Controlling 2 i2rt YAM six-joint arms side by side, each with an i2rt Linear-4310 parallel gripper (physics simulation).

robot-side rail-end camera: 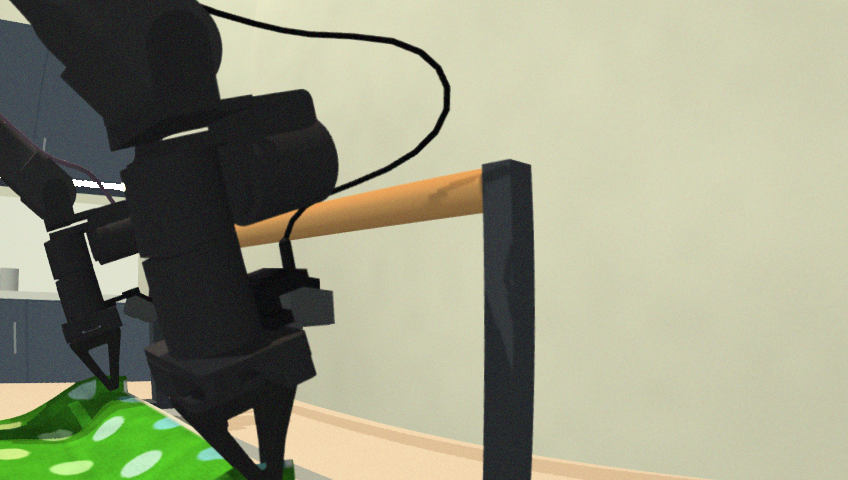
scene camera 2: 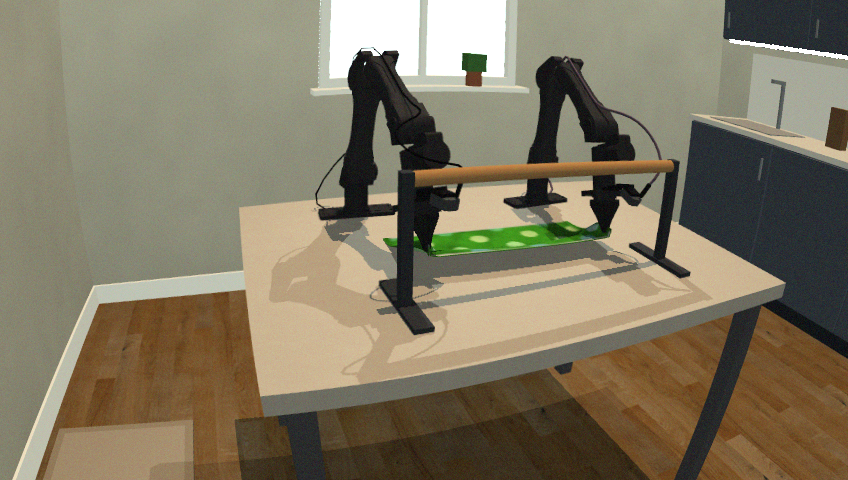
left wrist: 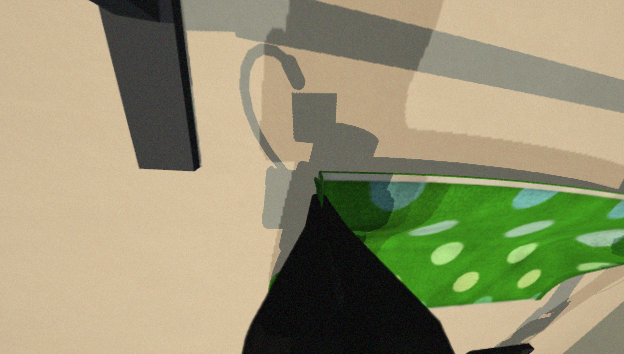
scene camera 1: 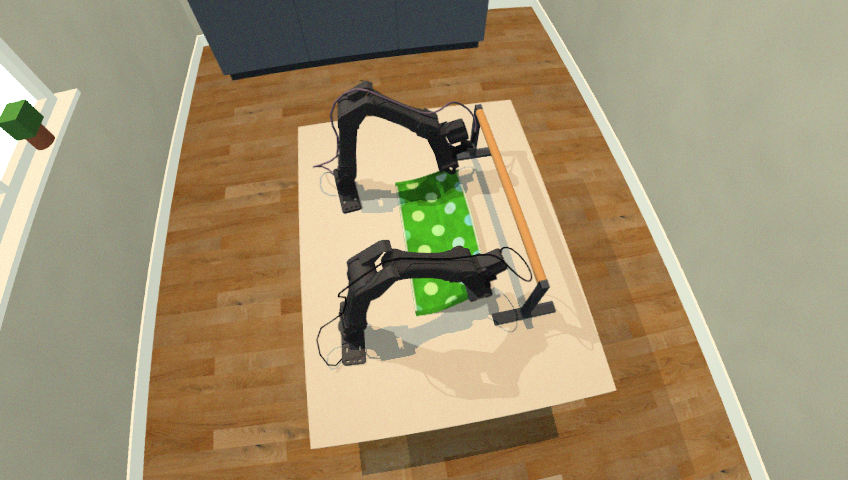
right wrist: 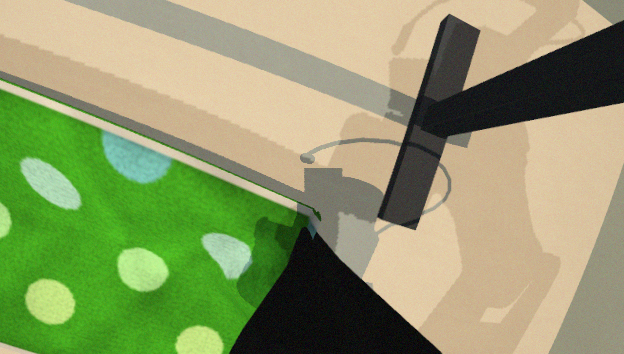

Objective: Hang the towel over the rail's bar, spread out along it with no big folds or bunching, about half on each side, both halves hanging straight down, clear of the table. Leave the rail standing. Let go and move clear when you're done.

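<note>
The green towel with pale dots (scene camera 1: 437, 229) (scene camera 2: 505, 238) (robot-side rail-end camera: 107, 452) (left wrist: 480, 245) (right wrist: 125, 225) is spread out beside the rail, its rail-side edge raised above the table. My left gripper (scene camera 1: 452, 170) (scene camera 2: 605, 230) (robot-side rail-end camera: 113, 387) (left wrist: 317, 200) is shut on one corner of that edge. My right gripper (scene camera 1: 480, 297) (scene camera 2: 428, 252) (robot-side rail-end camera: 267, 477) (right wrist: 305, 235) is shut on the other corner. The rail's orange bar (scene camera 1: 511, 193) (scene camera 2: 541, 171) (robot-side rail-end camera: 392, 208) is bare, and the rail stands upright. The right arm hides part of the towel in scene camera 1.
The rail's dark posts (scene camera 2: 405, 237) (scene camera 2: 666, 211) (robot-side rail-end camera: 508, 321) stand on flat feet (scene camera 1: 523, 313) (left wrist: 150, 110) (right wrist: 430, 130) on the table (scene camera 1: 452, 410) (scene camera 2: 333, 368). Both arms are mounted on the table side away from the rail. Dark cabinets (scene camera 1: 351, 29) stand beyond the table.
</note>
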